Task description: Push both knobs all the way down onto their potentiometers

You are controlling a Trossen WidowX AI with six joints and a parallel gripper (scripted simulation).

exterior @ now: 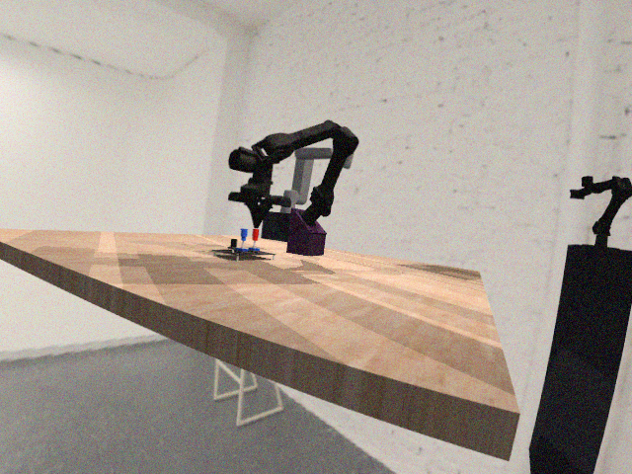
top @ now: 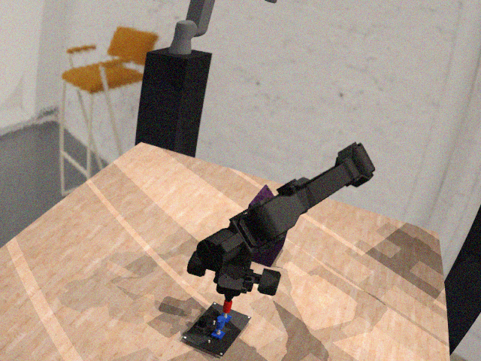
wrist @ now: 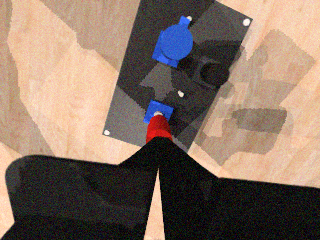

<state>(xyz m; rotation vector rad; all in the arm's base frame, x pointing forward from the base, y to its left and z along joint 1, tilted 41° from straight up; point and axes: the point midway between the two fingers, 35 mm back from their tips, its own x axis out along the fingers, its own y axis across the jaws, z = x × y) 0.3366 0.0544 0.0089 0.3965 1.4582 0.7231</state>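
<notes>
My gripper tip is 2 cm above the red knob. Also, from my gripper tip: blue knob 6 cm ahead, 1 cm to the left, 2 cm below.
</notes>
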